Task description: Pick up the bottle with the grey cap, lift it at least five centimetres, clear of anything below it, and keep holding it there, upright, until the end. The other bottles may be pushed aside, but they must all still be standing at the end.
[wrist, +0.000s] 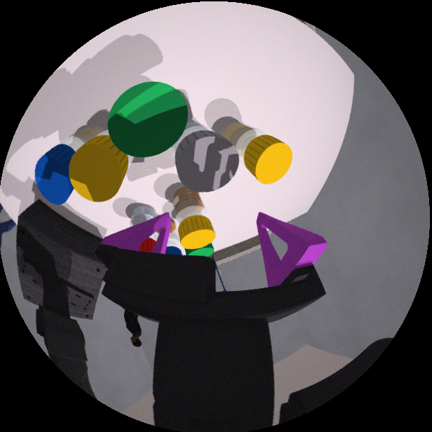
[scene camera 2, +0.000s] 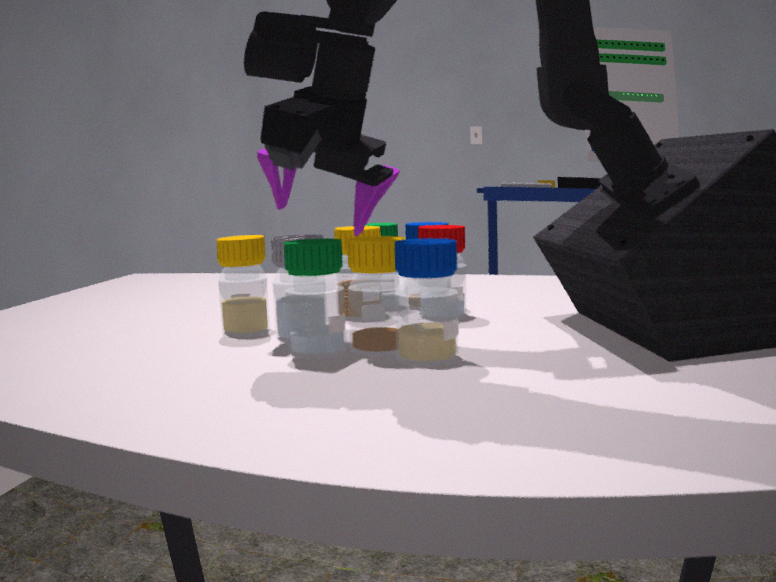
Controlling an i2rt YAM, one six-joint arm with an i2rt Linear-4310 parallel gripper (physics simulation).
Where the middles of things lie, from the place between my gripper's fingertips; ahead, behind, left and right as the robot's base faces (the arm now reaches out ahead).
The grey-capped bottle [scene camera 2: 281, 278] lies 70 mm below my hand, 50 mm to the left of it and 10 mm ahead of it. Round my hand: red-capped bottle [scene camera 2: 455, 232] 120 mm behind, 70 mm to the right, 70 mm below.
